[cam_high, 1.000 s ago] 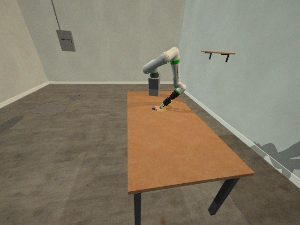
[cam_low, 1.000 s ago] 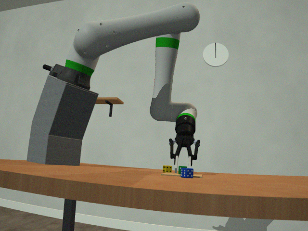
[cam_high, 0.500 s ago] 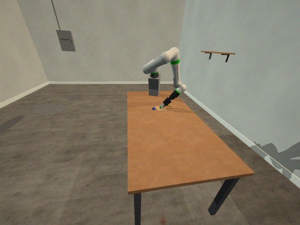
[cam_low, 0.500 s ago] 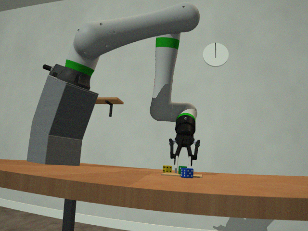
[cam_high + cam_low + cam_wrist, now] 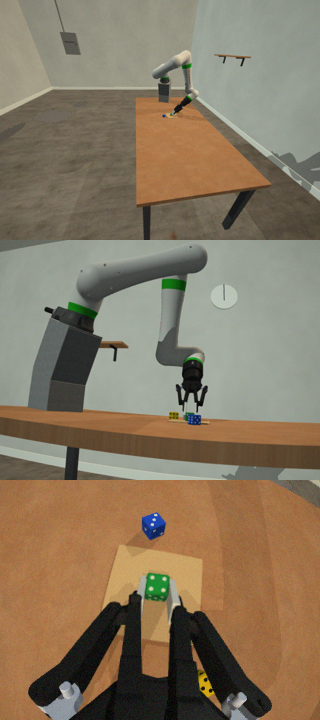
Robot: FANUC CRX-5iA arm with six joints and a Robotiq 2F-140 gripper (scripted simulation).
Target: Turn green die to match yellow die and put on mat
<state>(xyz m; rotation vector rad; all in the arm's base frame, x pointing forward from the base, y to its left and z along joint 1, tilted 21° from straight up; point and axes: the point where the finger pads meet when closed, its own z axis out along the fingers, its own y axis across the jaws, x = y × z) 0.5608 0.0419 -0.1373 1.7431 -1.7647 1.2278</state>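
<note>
The tan mat lies 40 mm below my hand and 20 mm to the right of it. Also, from my hand: blue die: 130 mm to the right, 30 mm ahead, 20 mm below; yellow die: 100 mm to the left, 80 mm behind, 20 mm below; green die: 20 mm to the right, 20 mm below.
</note>
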